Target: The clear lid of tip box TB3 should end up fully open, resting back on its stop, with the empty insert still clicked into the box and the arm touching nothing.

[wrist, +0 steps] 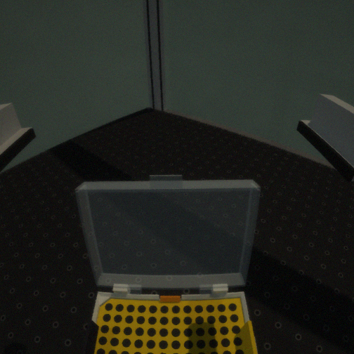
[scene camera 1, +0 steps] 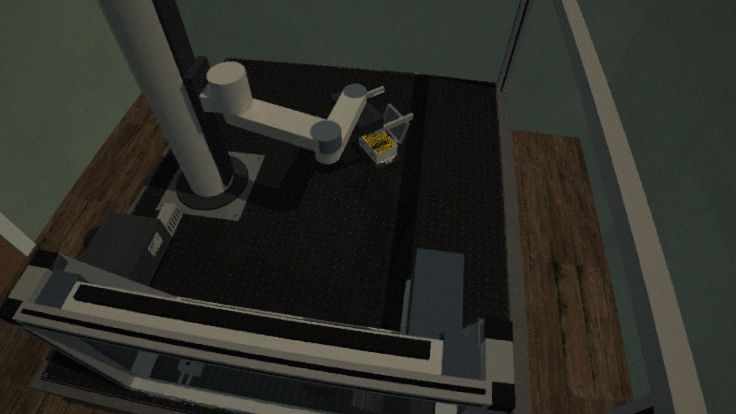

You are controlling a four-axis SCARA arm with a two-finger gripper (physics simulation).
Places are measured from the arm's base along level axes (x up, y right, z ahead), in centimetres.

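Pixels of known places: gripper, fingertip midpoint: (scene camera 1: 397, 102); arm's base, origin of the base link: (scene camera 1: 213, 183).
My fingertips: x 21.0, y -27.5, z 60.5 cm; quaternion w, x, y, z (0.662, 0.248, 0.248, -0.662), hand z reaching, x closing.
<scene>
Ahead of a thing's pixels: the offset from my fingertips to its top centre. "*": to the spot under its first point.
Tip box TB3 @[dx -13.2, dy +4.6, dz -5.6 cm] (scene camera 1: 387, 154) (wrist: 244, 302) stands on the dark perforated deck. Its yellow insert @[dx -12.3, dy +4.6, dz -5.6 cm] (scene camera 1: 378, 142) (wrist: 170, 325) sits in the box, and its rows of holes look empty. The insert's near part is cut off in the wrist view. The clear lid @[* dx -7.7, dy -2.1, dz -0.8 cm] (scene camera 1: 394, 115) (wrist: 170, 230) stands open on its hinges and leans back, away from the insert. Whether it rests on its stop cannot be told. My gripper (scene camera 1: 397, 102) (wrist: 162, 107) is wide open and empty. In the wrist view its fingers are beyond the lid's two sides, with visible gaps. In the scene view one finger overlaps the lid.
The arm's column (scene camera 1: 164, 97) stands at the left. A dark grey unit @[* dx -8.3, dy +62.0, dz -71.0 cm] (scene camera 1: 123, 242) stands at the left front. A blue-grey block @[* dx +29.0, dy +81.1, dz +13.2 cm] (scene camera 1: 437, 288) stands at the right front. A framed beam @[dx +31.0, dy +91.8, dz -15.5 cm] (scene camera 1: 257, 324) runs along the front, and a post (scene camera 1: 514, 46) (wrist: 155, 55) rises at the back corner.
</scene>
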